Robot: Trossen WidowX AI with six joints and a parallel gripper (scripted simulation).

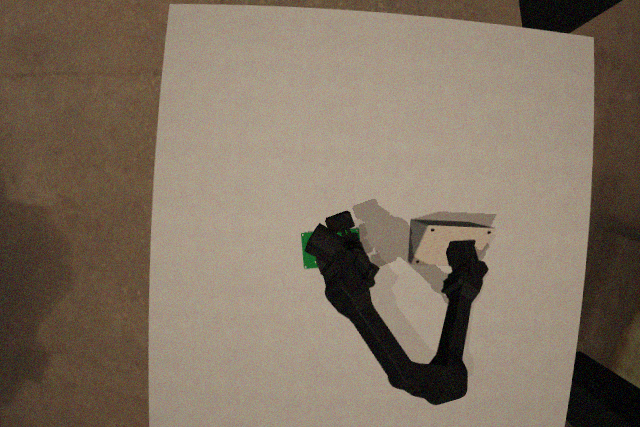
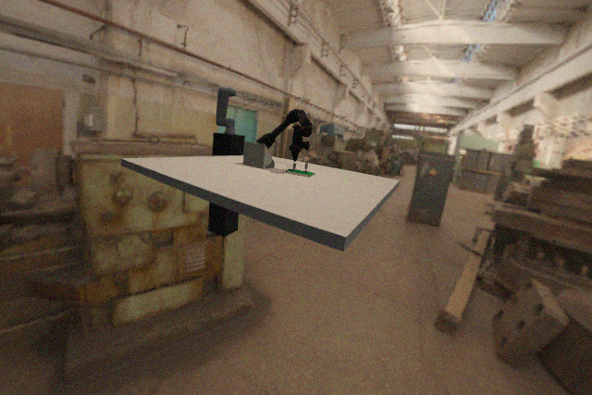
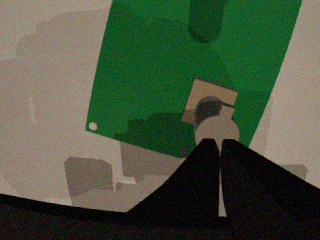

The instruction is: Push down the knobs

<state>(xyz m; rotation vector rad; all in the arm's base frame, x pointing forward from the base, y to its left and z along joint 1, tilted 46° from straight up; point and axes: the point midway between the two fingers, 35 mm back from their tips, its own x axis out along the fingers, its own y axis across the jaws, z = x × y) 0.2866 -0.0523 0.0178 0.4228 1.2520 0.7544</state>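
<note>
My gripper tip is 2 cm above the knob.
</note>
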